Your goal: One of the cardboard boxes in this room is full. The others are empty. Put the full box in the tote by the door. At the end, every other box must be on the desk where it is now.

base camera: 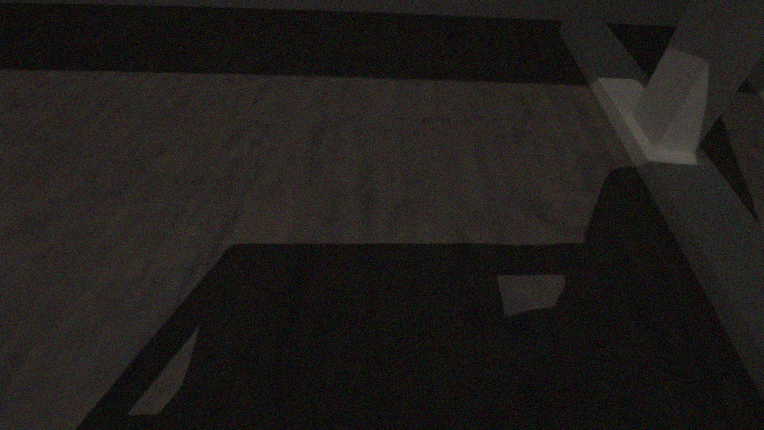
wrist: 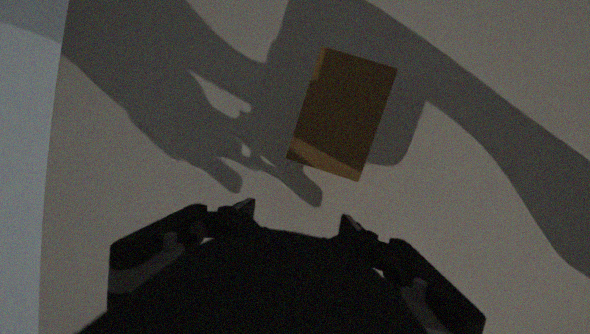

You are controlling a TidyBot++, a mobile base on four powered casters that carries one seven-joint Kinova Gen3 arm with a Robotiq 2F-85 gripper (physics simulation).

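Frame: origin at the arm's base, x ahead, y left, z up, level; millimetres.
Seen in the pictures: gripper, between the fingertips: [wrist: 296,216].
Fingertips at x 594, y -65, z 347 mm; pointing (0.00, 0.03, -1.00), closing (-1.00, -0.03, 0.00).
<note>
A point is followed by its place in that frame.
A brown cardboard box [wrist: 345,107] @(x 573, y -166, z 373 mm) stands on the pale desk top [wrist: 465,200] @(x 417, y -108, z 323 mm) in the wrist view, above the middle of the picture, mostly in the arm's shadow. My gripper [wrist: 296,216] @(x 594, y -65, z 347 mm) is open and empty. Its fingertips are apart from the box, which lies beyond them in the wrist view. Whether the box is full cannot be seen. The tote and the door do not show in either view.
A bluish-grey surface [wrist: 22,175] @(x 988, y -27, z 320 mm) lies past the desk's edge at the left of the wrist view. In the dark base view, grey crossing beams [base camera: 689,213] @(x 396, y -334, z -372 mm) stand at the right, over the brownish floor [base camera: 374,160] @(x 512, y 1, z -397 mm). A broad dark shadow covers the lower part.
</note>
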